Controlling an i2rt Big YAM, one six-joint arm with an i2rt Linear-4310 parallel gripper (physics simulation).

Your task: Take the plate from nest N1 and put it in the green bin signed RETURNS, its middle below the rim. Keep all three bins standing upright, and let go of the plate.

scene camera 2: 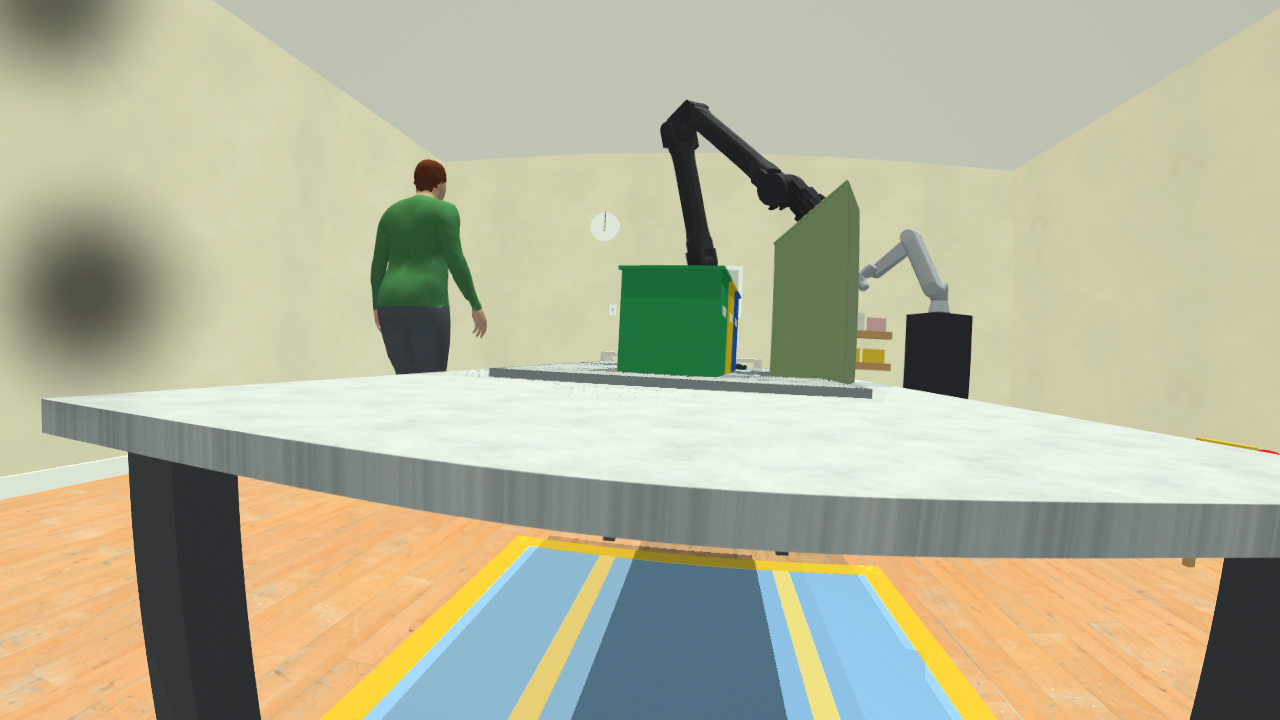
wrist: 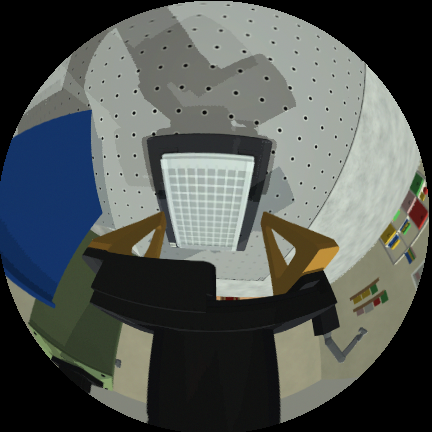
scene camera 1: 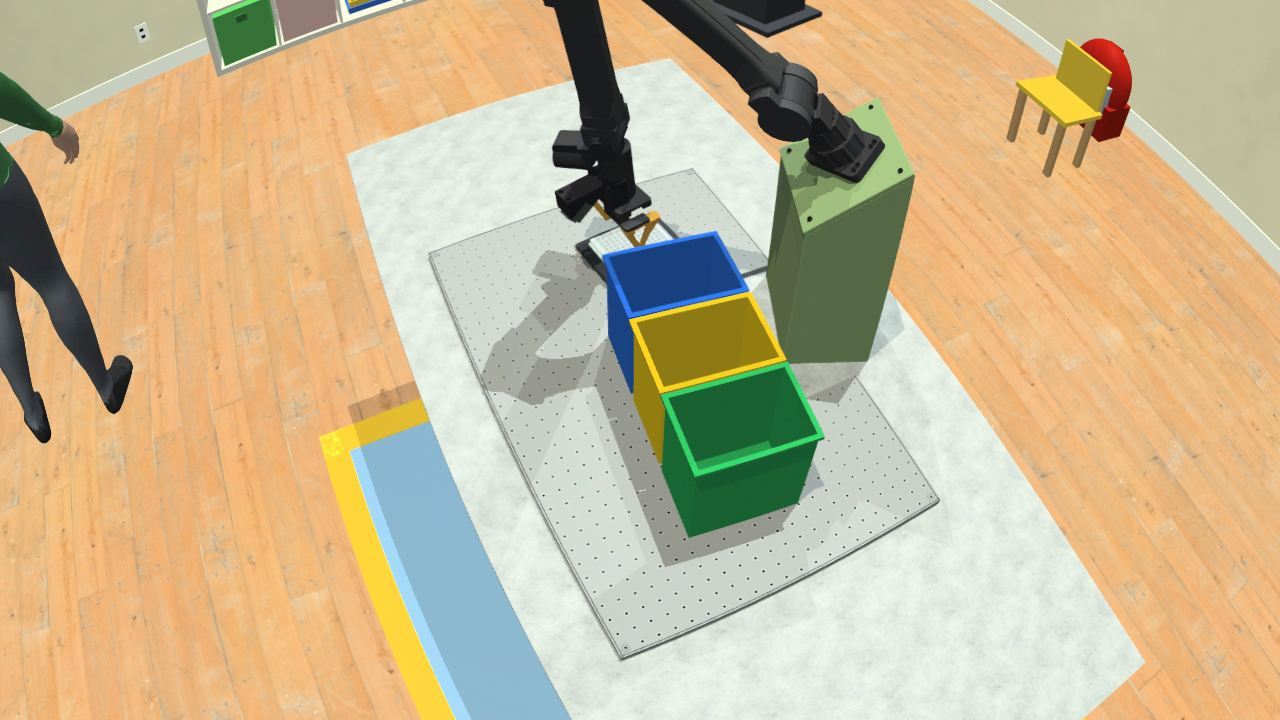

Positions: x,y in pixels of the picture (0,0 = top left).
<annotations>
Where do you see a blue bin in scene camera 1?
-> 649,279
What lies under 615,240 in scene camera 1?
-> A gridded plate.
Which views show my gripper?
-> The wrist view and scene camera 1 only.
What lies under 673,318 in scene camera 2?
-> A green bin.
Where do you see a dark nest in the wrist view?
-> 185,142
</annotations>
